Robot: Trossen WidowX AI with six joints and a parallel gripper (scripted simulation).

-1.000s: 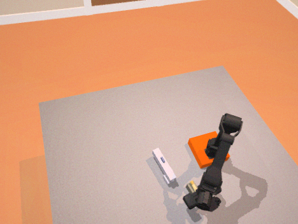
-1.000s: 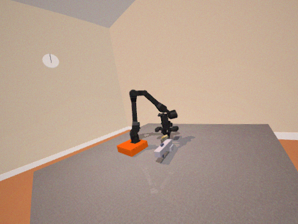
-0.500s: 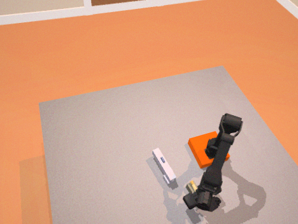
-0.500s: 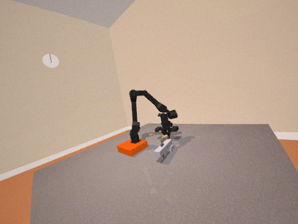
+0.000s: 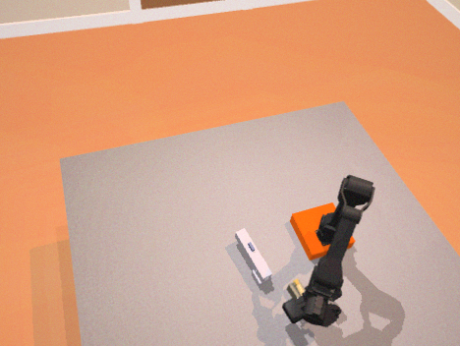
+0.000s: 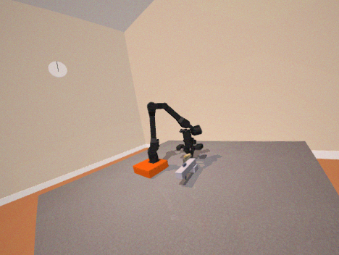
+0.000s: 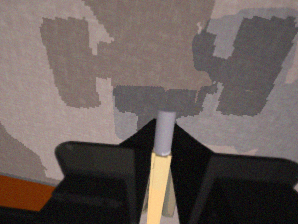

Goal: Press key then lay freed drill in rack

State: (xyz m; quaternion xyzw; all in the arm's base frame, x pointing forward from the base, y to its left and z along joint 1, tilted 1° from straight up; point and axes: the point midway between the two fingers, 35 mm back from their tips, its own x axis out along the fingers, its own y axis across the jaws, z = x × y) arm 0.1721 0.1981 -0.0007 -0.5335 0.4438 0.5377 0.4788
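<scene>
Now: the yellow drill 4 cm to the right of my gripper tip and 4 cm above it. From my gripper tip the other things lie so: blue key: 11 cm ahead, 23 cm to the right, 4 cm above; box-like rack: 1 cm ahead, 5 cm to the right, 1 cm above.
</scene>
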